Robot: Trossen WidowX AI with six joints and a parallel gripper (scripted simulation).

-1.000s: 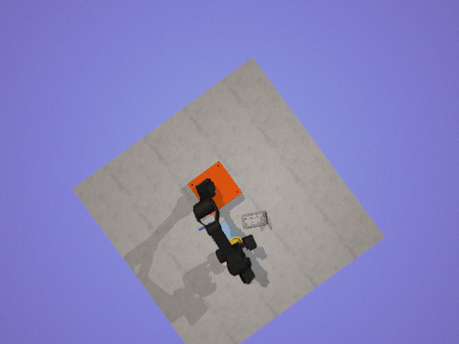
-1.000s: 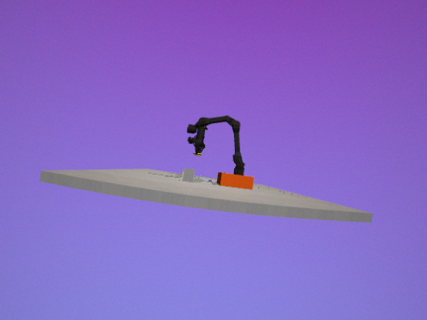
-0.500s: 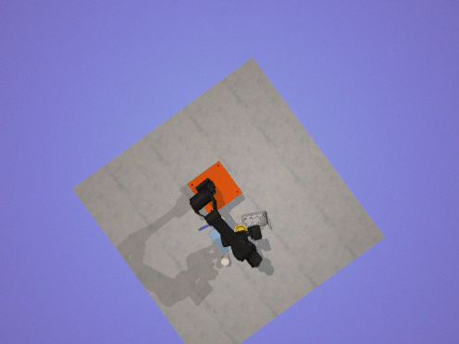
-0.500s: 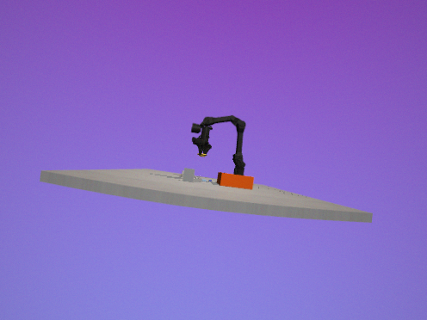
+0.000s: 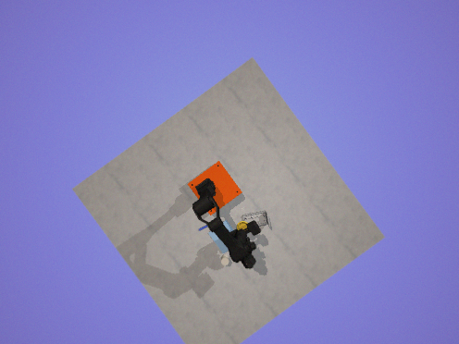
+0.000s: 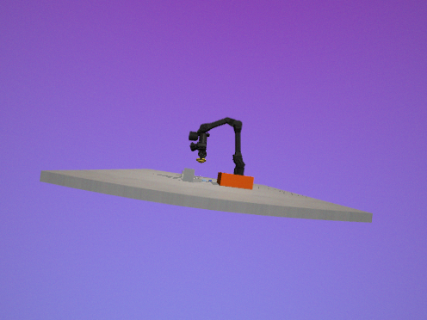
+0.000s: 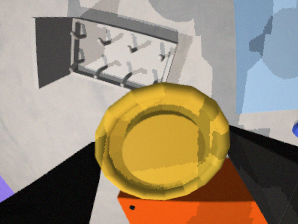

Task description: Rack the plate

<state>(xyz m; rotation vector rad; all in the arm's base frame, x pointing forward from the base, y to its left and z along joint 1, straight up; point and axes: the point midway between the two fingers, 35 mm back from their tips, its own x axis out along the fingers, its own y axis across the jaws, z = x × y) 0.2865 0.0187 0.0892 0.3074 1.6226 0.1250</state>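
My gripper tip is now 110 mm above the grey dish rack, 70 mm to the right of it and 40 mm short of it. The rest, counted from my gripper tip: light blue mat: 140 mm to the right, 130 mm below, 10 mm ahead; then blue utensil: 180 mm to the right, 130 mm below, 100 mm behind; then yellow plate: 10 mm above.
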